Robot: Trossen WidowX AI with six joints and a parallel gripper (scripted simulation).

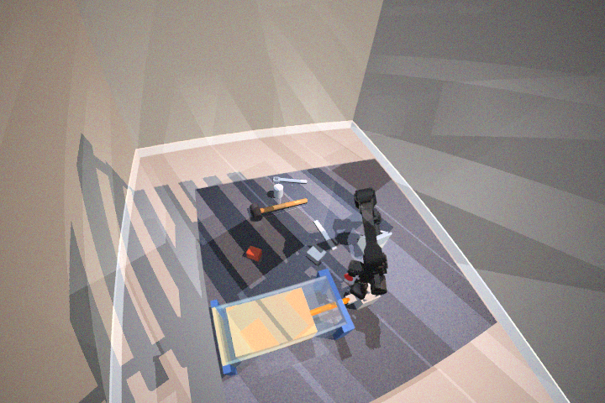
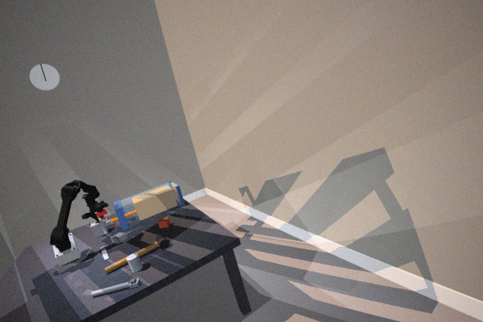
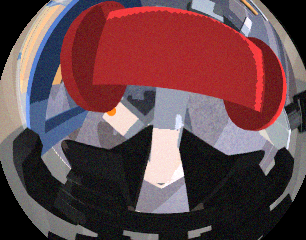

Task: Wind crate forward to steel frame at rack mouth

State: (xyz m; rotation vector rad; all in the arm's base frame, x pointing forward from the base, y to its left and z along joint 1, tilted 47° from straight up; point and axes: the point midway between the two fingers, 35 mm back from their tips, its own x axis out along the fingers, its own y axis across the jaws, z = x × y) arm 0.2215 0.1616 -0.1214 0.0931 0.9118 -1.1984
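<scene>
Right now the red knob is 30 mm ahead of my gripper tip, 40 mm to the right of it and 50 mm above it. Round my gripper tip: blue frame: 130 mm ahead, 30 mm to the left, 10 mm above; then winch handle: 10 mm ahead, 10 mm to the right, 20 mm above; then winch: 40 mm behind, 30 mm to the left, 70 mm below.
</scene>
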